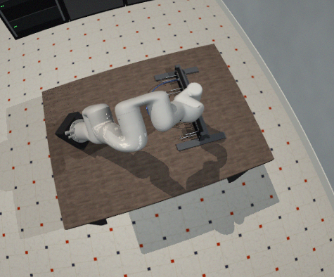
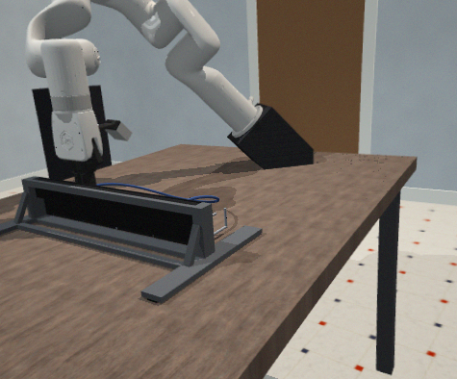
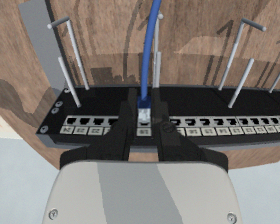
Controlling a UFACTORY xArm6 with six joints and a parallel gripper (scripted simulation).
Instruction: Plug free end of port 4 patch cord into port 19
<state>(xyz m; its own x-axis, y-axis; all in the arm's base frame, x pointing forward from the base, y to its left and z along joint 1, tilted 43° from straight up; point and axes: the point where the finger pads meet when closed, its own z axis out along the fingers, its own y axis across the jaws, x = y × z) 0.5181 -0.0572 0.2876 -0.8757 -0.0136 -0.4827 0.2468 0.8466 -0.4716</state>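
My gripper is now 2 cm short of the plug and 1 cm above it.
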